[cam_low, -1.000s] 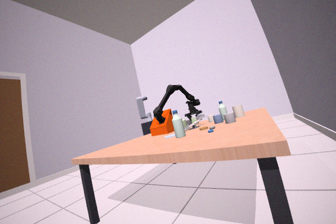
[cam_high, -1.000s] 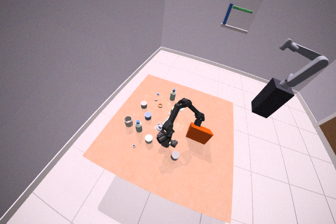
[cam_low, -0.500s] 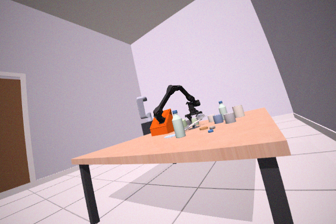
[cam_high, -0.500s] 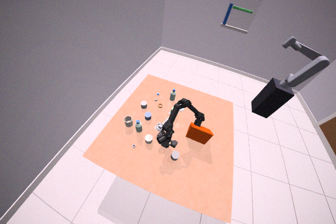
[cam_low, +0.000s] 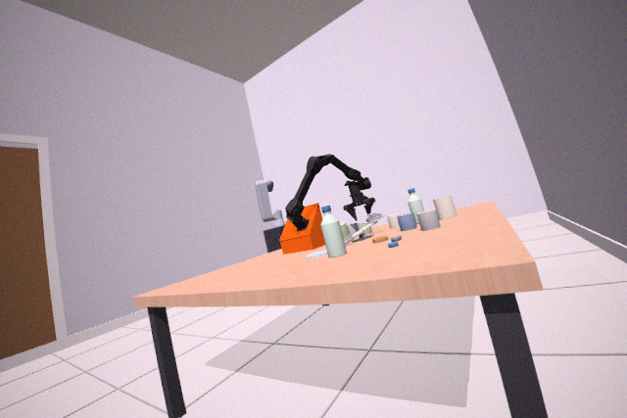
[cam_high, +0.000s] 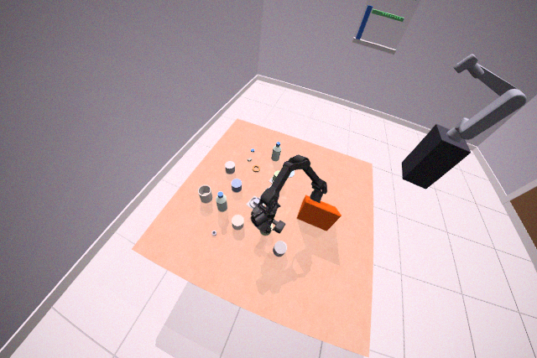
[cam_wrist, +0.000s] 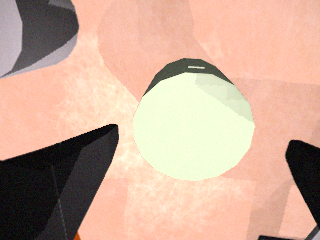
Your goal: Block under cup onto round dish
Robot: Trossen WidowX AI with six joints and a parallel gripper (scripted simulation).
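Right now my gripper tip is 40 mm above the pale green cup and 10 mm to the right of it. Also, from my gripper tip: grey mug: 430 mm ahead, 40 mm below; then blue cup: 280 mm ahead, 160 mm to the right, 40 mm below; then grey balance: 220 mm to the right, 100 mm ahead, 40 mm below.
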